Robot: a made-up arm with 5 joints.
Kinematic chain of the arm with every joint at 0, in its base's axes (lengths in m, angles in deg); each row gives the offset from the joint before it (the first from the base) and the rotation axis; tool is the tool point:
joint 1: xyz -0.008 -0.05 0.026 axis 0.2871 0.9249 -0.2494
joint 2: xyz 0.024 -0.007 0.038 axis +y
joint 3: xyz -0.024 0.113 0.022 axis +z
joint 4: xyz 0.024 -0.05 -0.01 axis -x
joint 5: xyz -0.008 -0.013 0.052 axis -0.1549 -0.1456 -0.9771
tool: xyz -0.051 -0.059 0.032
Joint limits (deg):
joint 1: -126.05..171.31
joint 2: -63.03..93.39
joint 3: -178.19..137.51
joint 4: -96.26..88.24
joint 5: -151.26..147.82
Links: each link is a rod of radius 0.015 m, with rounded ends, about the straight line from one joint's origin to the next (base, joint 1, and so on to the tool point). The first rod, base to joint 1, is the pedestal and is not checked.
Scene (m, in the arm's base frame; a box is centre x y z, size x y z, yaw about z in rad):
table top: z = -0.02
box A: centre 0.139 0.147 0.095 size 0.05 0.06 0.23 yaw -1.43
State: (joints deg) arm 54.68 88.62 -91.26 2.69 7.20
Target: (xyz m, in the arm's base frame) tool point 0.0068 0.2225 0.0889
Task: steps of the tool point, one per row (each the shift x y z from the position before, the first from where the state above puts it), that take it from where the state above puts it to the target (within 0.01 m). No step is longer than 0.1 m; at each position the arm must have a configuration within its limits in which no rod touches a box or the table.
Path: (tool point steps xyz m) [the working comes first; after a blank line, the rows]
Joints at the target: -18.15 86.90 -158.36 -41.50 10.93
Straight joint move there: touches box A.

1: -0.0157 0.0049 0.0823
2: -0.0537 0.0179 0.0699
3: -0.0800 0.0245 0.0375
4: -0.0861 0.0236 -0.0029
5: -0.0007 0.0261 -0.0041
6: -0.0007 0.0251 -0.0109
7: -0.0003 0.0227 -0.0173
8: 0.0004 0.0186 -0.0228
9: 0.0016 0.0132 -0.0268
10: -0.0023 0.0119 -0.0238
11: 0.0010 0.0077 -0.0249
12: 0.0042 0.0033 -0.0251

